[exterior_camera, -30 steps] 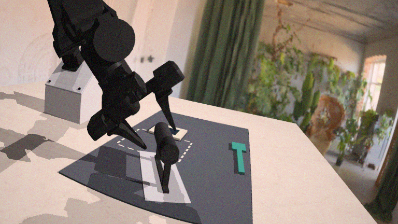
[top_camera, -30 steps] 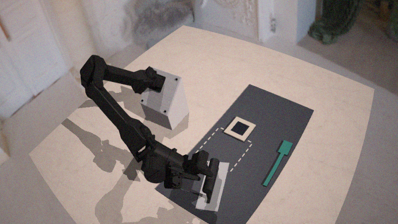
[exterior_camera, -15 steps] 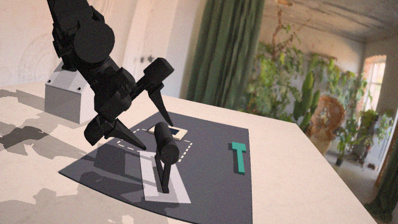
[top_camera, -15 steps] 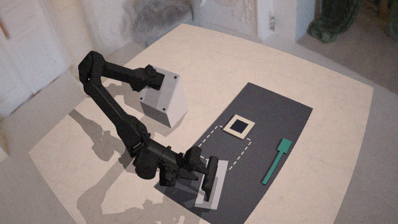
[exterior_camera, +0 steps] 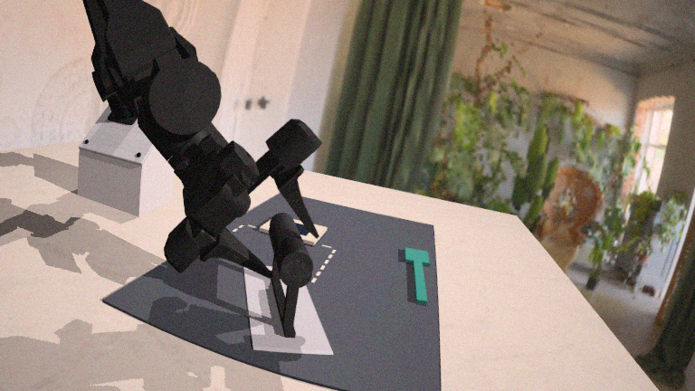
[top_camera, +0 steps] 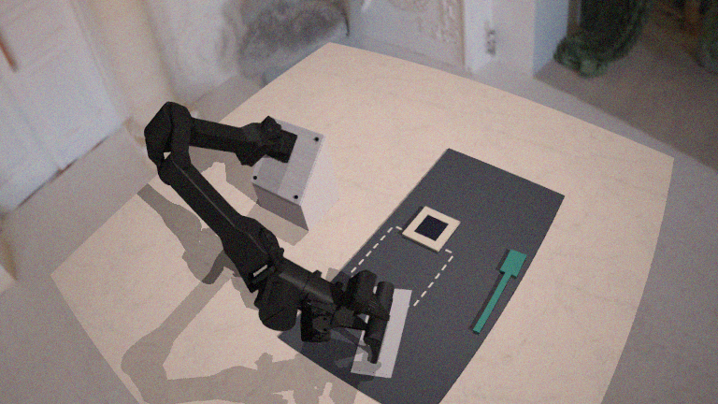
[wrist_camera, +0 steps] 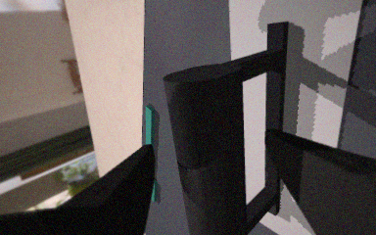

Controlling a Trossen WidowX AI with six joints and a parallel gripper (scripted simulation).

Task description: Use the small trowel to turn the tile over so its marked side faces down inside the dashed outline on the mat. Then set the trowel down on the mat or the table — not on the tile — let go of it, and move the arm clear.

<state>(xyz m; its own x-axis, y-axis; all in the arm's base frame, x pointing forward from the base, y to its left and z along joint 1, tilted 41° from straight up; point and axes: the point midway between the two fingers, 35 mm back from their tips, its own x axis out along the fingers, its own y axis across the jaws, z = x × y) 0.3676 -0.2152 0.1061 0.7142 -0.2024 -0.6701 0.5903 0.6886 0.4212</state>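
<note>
My gripper tip is now 3 cm above the small trowel. The rest, counted from my gripper tip: tile (6 cm behind, 28 cm to the left, 6 cm below); then green t-shaped tool (15 cm ahead, 22 cm to the left, 6 cm below); then dark mat (1 cm ahead, 21 cm to the left, 9 cm below).
</note>
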